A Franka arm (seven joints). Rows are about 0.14 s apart.
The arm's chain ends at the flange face. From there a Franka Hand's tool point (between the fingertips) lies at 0.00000 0.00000 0.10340 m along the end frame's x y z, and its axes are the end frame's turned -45 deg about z.
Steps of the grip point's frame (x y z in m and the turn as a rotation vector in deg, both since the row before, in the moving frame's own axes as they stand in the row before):
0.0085 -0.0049 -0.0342 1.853 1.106 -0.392
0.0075 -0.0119 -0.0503 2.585 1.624 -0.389
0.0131 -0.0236 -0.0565 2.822 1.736 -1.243
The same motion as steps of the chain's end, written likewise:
0.0035 -0.0057 -0.0341 2.092 -0.528 -0.392
-0.0019 -0.0084 -0.0502 2.976 -0.680 -0.389
-0.0060 -0.0202 -0.0563 3.223 -0.768 -1.243

